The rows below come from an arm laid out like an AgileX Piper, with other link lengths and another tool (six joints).
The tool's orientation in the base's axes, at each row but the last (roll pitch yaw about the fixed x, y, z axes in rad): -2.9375, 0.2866, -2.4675; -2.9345, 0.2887, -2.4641; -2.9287, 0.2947, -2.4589; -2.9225, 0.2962, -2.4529; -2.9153, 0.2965, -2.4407; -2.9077, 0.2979, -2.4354; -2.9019, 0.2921, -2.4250; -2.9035, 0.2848, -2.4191; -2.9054, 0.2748, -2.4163; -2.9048, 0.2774, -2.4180; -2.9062, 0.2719, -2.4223; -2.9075, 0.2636, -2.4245; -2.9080, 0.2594, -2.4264
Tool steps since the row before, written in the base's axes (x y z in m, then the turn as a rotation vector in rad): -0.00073, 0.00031, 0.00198, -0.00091, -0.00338, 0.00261; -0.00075, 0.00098, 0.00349, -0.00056, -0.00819, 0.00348; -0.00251, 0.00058, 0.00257, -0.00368, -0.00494, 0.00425; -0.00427, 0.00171, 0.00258, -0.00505, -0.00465, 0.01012; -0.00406, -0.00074, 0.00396, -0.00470, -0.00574, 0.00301; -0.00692, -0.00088, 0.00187, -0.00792, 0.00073, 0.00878; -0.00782, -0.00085, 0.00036, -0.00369, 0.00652, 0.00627; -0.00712, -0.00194, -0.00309, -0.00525, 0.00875, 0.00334; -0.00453, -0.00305, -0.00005, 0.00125, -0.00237, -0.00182; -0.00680, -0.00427, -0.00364, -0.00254, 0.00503, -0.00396; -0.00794, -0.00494, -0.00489, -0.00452, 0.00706, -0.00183; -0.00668, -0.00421, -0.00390, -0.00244, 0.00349, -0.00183; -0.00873, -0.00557, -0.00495, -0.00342, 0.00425, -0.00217
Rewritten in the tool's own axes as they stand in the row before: -0.00020, 0.00028, -0.00211, 0.00197, -0.00270, -0.00281; -0.00102, 0.00052, -0.00352, 0.00435, -0.00691, -0.00358; 0.00077, 0.00137, -0.00328, 0.00448, -0.00270, -0.00535; 0.00136, 0.00326, -0.00392, 0.00360, -0.00291, -0.01132; 0.00227, 0.00092, -0.00517, 0.00610, -0.00245, -0.00458; 0.00503, 0.00291, -0.00429, 0.00273, 0.00322, -0.01107; 0.00608, 0.00384, -0.00321, -0.00324, 0.00581, -0.00716; 0.00723, 0.00342, 0.00031, -0.00271, 0.00912, -0.00498; 0.00522, 0.00037, -0.00155, 0.00111, -0.00216, 0.00214; 0.00862, 0.00158, 0.00099, -0.00029, 0.00628, 0.00280; 0.01020, 0.00199, 0.00182, -0.00071, 0.00855, 0.00011; 0.00855, 0.00159, 0.00140, 0.00004, 0.00456, 0.00085; 0.01117, 0.00198, 0.00175, 0.00036, 0.00580, 0.00083
